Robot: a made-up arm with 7 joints.
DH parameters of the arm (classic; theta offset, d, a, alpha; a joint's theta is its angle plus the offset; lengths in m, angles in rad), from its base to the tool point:
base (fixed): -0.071 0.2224 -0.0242 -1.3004
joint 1: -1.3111 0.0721 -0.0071 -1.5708
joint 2: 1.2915 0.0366 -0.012 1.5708
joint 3: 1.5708 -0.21 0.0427 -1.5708
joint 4: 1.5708 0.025 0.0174 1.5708
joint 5: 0 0.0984 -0.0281 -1.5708
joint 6: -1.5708 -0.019 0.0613 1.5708
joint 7: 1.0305 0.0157 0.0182 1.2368
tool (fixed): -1.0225 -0.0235 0 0
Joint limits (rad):
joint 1: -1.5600..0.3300
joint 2: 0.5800..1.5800
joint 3: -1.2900..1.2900
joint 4: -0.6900..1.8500
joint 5: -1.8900..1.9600
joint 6: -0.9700..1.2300
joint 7: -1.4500..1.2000
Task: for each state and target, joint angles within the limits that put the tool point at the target. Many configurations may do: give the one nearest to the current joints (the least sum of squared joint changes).
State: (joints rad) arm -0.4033 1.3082 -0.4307 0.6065 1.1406 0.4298 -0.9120
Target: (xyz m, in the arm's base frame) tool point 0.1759 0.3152 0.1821
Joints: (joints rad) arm 0.0993 1.2493 0.1354 -0.0507 1.3264 1.0590 -0.6376
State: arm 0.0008 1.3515 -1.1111 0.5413 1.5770 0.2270 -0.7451
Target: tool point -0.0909 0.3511 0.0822
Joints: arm 0.3262 1.5800 -1.2900 0.4395 1.5063 -0.4869 -0.2459
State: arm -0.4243 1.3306 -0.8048 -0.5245 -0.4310 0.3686 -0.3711
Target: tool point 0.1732 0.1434 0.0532
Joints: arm -0.2914 1.0992 -0.9590 -0.3788 -0.4422 0.4098 -0.4240
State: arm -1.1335 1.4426 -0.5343 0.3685 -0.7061 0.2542 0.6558
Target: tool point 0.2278 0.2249 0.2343
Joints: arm -0.7575 1.5436 -0.8327 0.0019 -0.6130 0.2394 0.8017
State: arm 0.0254 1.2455 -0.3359 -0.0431 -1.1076 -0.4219 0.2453
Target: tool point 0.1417 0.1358 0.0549
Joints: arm -0.0187 0.7978 -0.7848 -0.4332 -0.8977 -0.3783 0.2904
